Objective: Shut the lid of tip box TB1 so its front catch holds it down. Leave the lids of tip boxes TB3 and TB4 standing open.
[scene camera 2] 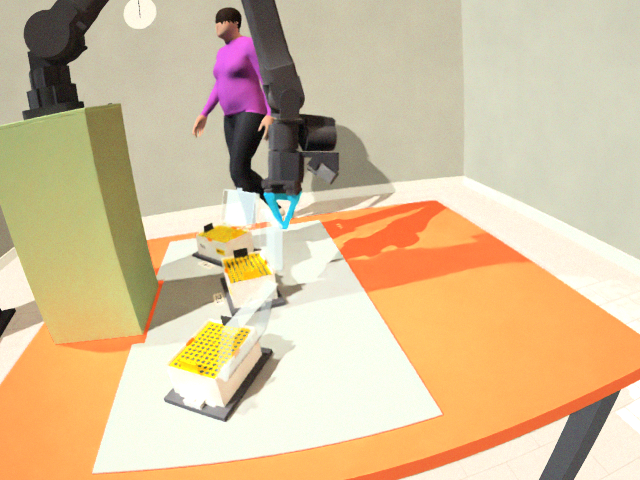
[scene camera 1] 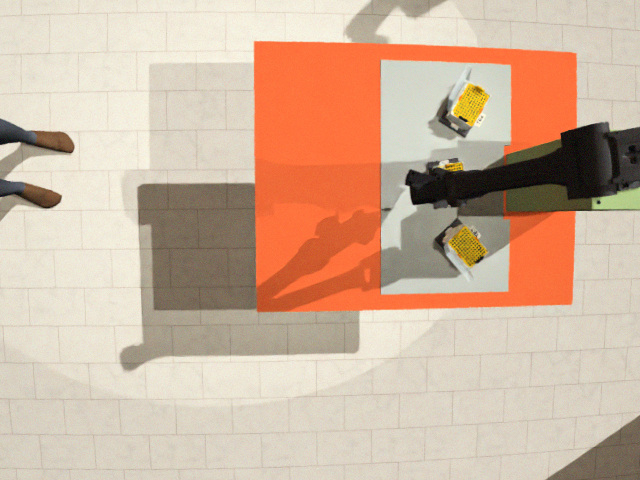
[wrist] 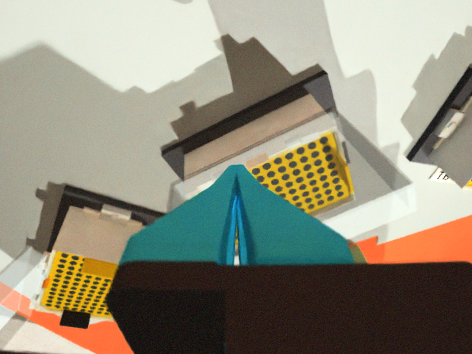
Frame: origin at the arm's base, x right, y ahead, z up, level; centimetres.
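Seen in the pictures: gripper, between the fingertips: point(scene camera 2: 283, 228) point(wrist: 236, 176); arm's base, origin of its link: point(scene camera 2: 56, 114).
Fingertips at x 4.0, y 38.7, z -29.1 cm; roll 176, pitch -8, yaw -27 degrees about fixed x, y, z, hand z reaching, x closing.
Note:
Offsets run from my fingertips to a thing's top centre. Level surfaces: height alone.
The middle tip box point(scene camera 1: 454, 166) point(scene camera 2: 250, 291) point(wrist: 302, 175), apparently TB1, has a yellow rack and a dark base. Its clear lid @[dz +4.0, dx +0.4, dy -2.9 cm] point(scene camera 2: 274, 248) point(wrist: 382, 215) stands steeply open. My gripper point(scene camera 2: 284, 226) point(wrist: 236, 176) is shut and empty, its blue fingertips near the lid's top edge. Whether they touch is unclear; in scene camera 1 the arm hides them. The upper box @[dz -4.5, dx +23.3, dy -19.3 cm] point(scene camera 1: 470, 103) point(scene camera 2: 211, 351) point(wrist: 457, 155) and lower box @[dz -4.5, dx -21.4, dy -9.7 cm] point(scene camera 1: 467, 246) point(scene camera 2: 224, 241) point(wrist: 75, 280) of scene camera 1, apparently TB3 and TB4, have open lids. Their tags are too small to tell apart surely.
The boxes stand on a pale grey mat @[dz -11.9 cm] point(scene camera 1: 408, 98) point(scene camera 2: 310, 403) on an orange table @[dz -12.2 cm] point(scene camera 1: 315, 118) point(scene camera 2: 480, 320). A green pedestal point(scene camera 1: 615, 201) point(scene camera 2: 51, 217) carries the arm's base. A person in purple point(scene camera 2: 235, 77) is behind the table in scene camera 2.

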